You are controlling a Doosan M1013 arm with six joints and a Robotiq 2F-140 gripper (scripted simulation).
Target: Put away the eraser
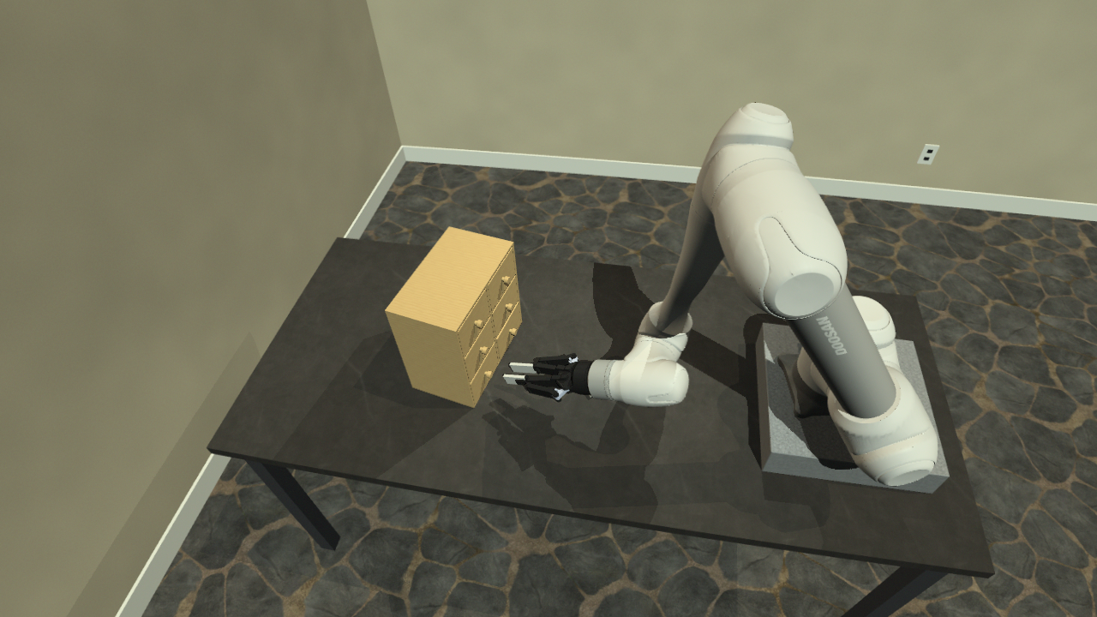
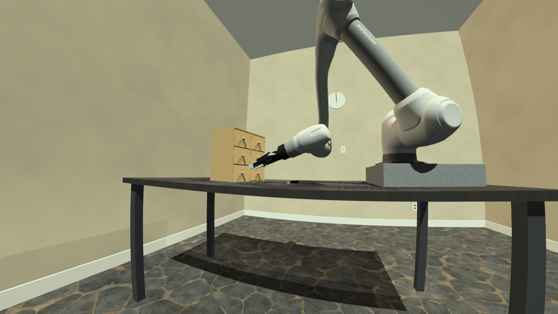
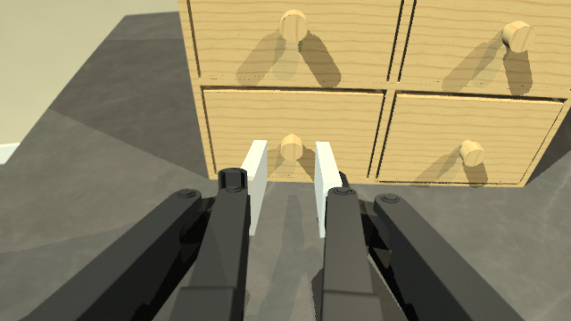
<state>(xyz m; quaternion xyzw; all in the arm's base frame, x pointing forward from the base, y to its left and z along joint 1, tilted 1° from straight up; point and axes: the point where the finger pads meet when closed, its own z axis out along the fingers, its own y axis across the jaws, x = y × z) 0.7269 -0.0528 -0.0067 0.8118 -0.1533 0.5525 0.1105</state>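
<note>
Right now the blue eraser is 130 mm ahead of my hand, 80 mm to the right of it and 80 mm below it.
</note>
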